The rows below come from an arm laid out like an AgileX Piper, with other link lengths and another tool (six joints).
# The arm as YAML. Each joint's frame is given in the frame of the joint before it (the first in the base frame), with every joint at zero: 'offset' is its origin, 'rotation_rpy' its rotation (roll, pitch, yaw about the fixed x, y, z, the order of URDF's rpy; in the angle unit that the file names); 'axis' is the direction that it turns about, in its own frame. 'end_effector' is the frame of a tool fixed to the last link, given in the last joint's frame.
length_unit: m
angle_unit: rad
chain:
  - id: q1
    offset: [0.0, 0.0, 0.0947]
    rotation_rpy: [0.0, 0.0, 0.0]
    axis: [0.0, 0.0, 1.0]
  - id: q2
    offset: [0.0, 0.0, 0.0]
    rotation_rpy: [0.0, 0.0, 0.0]
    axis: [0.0, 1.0, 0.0]
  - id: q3
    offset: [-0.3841, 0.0, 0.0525]
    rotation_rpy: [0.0, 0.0, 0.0]
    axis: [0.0, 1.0, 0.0]
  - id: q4
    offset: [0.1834, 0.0, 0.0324]
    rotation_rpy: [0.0, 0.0, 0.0]
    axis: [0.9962, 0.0, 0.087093]
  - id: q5
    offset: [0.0, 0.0, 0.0]
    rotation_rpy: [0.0, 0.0, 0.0]
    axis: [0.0, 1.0, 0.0]
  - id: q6
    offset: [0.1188, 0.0, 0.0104]
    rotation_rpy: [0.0, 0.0, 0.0]
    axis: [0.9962, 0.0, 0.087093]
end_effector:
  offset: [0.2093, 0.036, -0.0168]
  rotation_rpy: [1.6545, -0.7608, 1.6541]
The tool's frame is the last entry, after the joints.
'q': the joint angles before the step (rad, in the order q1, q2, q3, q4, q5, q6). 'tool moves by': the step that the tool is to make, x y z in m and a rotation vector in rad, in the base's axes. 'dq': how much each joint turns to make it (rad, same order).
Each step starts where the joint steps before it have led.
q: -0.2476 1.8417 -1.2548 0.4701 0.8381 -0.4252
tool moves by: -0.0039 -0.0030 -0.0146 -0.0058 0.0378 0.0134
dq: 0.0000 0.0336 0.0001 -0.0167 0.0033 -0.0043
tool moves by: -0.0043 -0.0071 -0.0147 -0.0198 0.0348 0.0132
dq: 0.0000 0.0301 -0.0002 -0.0327 -0.0023 0.0032
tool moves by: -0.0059 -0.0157 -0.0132 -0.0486 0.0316 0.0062
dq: 0.0000 0.0180 0.0001 -0.0703 -0.0086 0.0310
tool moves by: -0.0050 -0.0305 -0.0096 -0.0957 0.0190 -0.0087
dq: 0.0002 0.0008 0.0001 -0.1297 -0.0228 0.0778
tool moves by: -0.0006 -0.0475 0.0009 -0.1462 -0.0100 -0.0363
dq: -0.0003 -0.0223 0.0002 -0.1990 -0.0360 0.1437
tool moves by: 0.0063 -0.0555 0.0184 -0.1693 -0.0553 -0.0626
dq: 0.0002 -0.0437 0.0002 -0.2424 -0.0385 0.1985
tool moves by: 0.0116 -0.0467 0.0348 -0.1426 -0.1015 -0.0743
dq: -0.0002 -0.0577 -0.0001 -0.2228 -0.0331 0.2083
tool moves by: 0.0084 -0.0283 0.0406 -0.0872 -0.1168 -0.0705
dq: 0.0003 -0.0646 0.0000 -0.1557 -0.0172 0.1738
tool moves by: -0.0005 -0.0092 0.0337 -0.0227 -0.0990 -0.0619
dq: -0.0003 -0.0645 0.0001 -0.0592 0.0033 0.1073
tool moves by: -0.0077 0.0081 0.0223 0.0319 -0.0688 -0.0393
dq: 0.0000 -0.0633 0.0000 0.0378 0.0175 0.0253
